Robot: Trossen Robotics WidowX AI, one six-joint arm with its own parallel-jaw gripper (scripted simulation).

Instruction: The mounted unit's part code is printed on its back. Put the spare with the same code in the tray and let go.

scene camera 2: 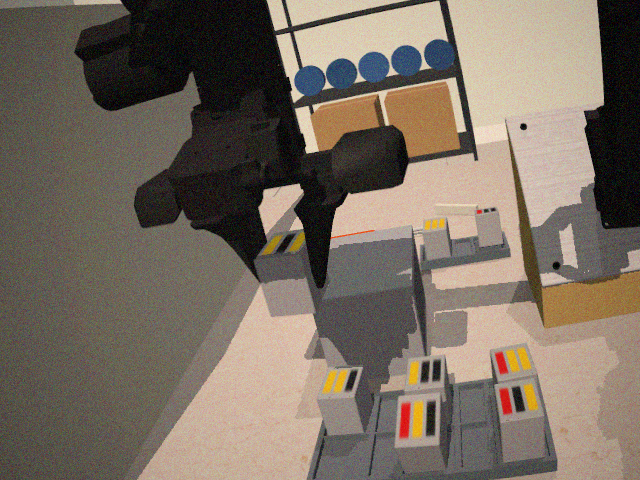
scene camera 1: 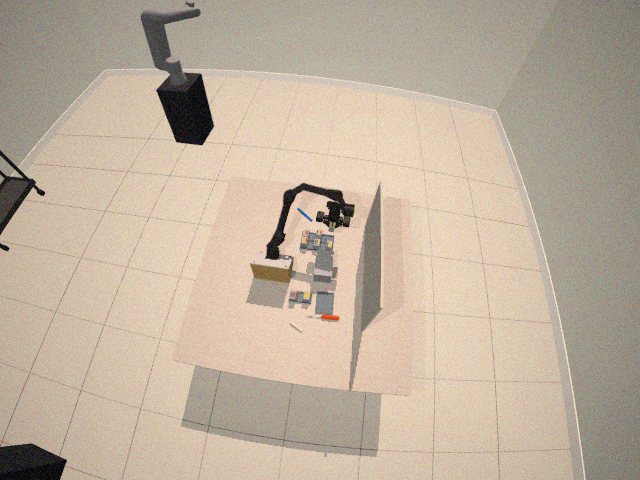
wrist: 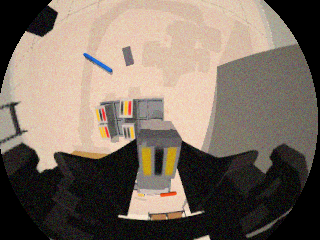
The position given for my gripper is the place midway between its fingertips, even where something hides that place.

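There's a grey spare block (wrist: 159, 145) being carried by my gripper (scene camera 2: 296, 288), (wrist: 157, 140). I can also see a tall grey wall panel (scene camera 2: 108, 315), (scene camera 1: 373, 284), (wrist: 258, 106), plus a small rack (scene camera 2: 466, 250) and a grey mounted unit (scene camera 2: 373, 313).
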